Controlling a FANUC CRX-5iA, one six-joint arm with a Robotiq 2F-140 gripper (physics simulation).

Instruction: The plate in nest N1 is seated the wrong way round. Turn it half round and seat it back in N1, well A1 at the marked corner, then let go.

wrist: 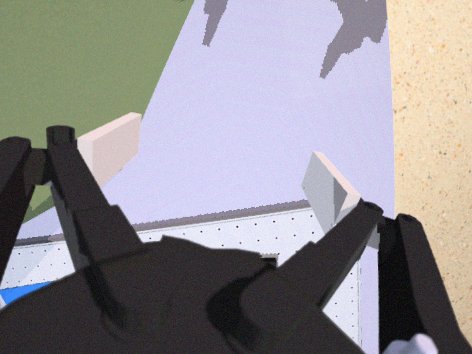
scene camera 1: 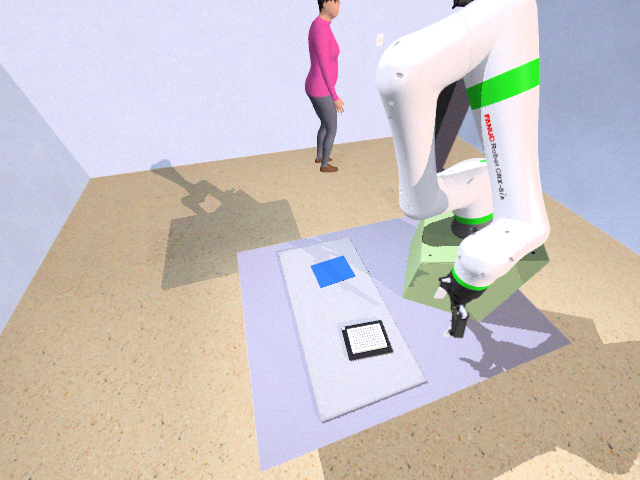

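Note:
A white well plate [scene camera 1: 367, 337] lies in a black nest frame [scene camera 1: 371, 355] on the light board, in the middle of the scene view. A small white mark shows at the frame's upper left corner there. The well lettering is too small to read, so which way round the plate sits cannot be told. My gripper [scene camera 1: 445, 313] [wrist: 224, 151] is open and empty. It hangs in the air to the right of the nest, apart from the plate. In the wrist view its pads stand wide apart over the mat, and its dark body hides the plate.
The light perforated board [scene camera 1: 356, 390] [wrist: 250, 231] lies on a lavender mat [scene camera 1: 273, 428] [wrist: 240, 125]. A flat blue rectangle [scene camera 1: 332, 271] [wrist: 22, 294] lies on the board's far part. The green robot pedestal [scene camera 1: 426, 281] [wrist: 75, 65] stands behind the gripper. A person [scene camera 1: 323, 62] stands at the back.

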